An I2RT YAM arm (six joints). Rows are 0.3 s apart.
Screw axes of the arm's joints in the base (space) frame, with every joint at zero. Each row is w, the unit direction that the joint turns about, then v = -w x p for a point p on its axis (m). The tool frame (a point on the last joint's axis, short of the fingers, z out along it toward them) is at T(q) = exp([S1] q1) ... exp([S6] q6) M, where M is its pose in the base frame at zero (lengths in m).
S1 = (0, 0, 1, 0, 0, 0)
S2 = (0, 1, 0, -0.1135, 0, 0.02)
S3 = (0, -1, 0, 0.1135, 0, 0.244)
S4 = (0, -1, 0, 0.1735, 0, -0.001)
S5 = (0, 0, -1, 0, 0.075, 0)
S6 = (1, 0, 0, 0, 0.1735, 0)
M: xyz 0.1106 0 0.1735 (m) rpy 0 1.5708 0 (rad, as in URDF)
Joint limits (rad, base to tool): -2.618..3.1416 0..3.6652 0..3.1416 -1.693..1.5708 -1.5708..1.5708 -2.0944..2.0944
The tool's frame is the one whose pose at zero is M.
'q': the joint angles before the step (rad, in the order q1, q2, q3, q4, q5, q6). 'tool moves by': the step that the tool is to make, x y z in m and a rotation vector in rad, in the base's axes. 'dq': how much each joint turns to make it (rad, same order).
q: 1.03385, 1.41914, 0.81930, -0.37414, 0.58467, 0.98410
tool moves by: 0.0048, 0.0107, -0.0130, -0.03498, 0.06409, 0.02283
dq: 0.00013, 0.08108, 0.03343, -0.01567, -0.04355, 0.00088
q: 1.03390, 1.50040, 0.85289, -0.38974, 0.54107, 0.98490
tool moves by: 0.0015, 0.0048, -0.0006, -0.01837, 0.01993, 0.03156
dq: 0.00172, 0.02208, 0.02244, -0.01350, -0.02171, -0.02538
